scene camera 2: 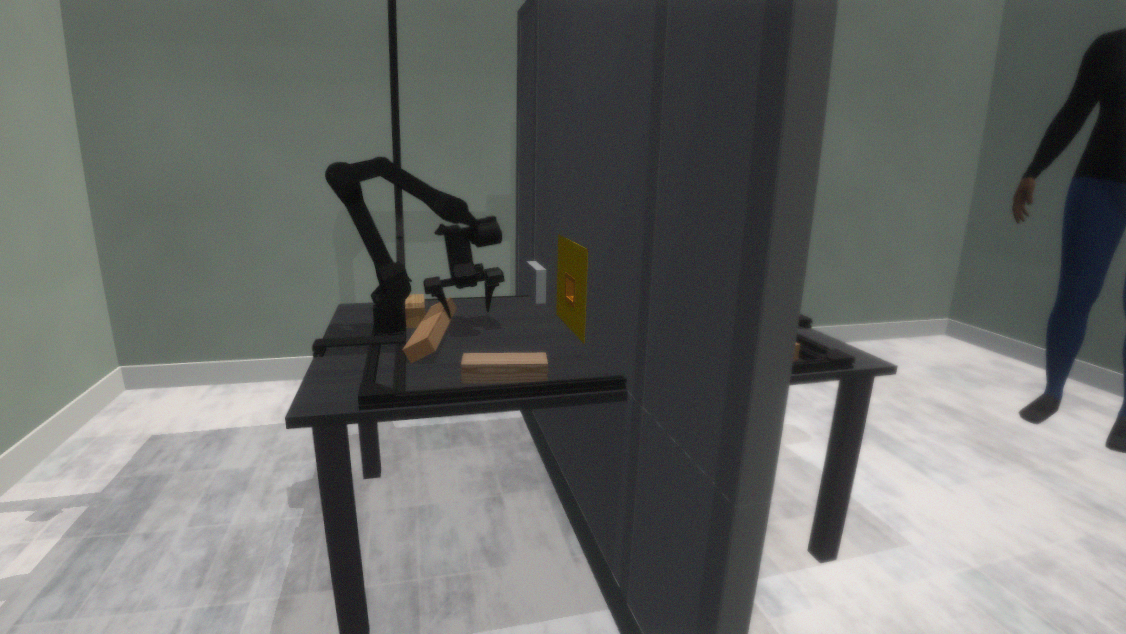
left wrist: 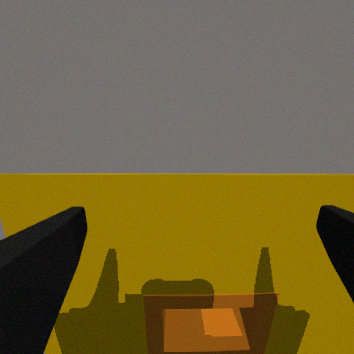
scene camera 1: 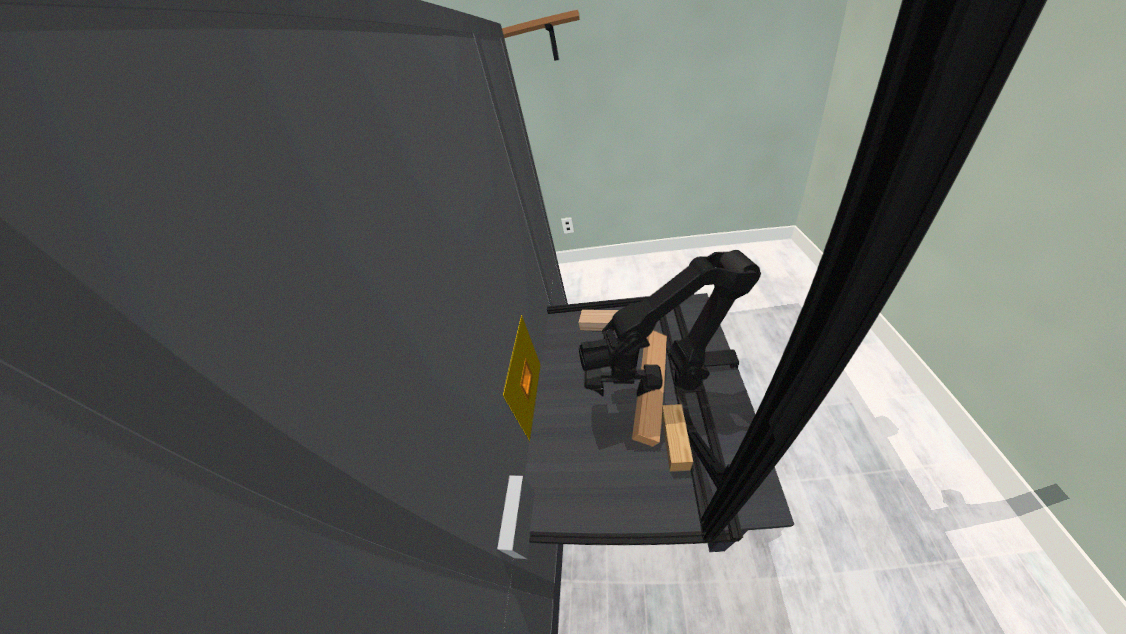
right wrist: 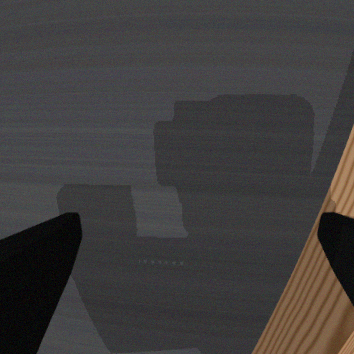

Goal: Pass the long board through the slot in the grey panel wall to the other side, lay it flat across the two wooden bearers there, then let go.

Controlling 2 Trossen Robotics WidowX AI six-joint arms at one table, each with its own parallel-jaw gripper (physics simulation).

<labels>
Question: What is my left gripper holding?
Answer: Nothing.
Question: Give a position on a yellow plate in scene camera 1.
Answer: At 522,409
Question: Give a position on a slot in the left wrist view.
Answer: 235,315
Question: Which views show my left gripper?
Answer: The left wrist view only.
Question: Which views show my right gripper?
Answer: Scene camera 2, scene camera 1 and the right wrist view only.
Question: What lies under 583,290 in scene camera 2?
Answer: A yellow plate.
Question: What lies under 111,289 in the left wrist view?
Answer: A yellow plate.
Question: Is my left gripper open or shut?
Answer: Open.
</labels>
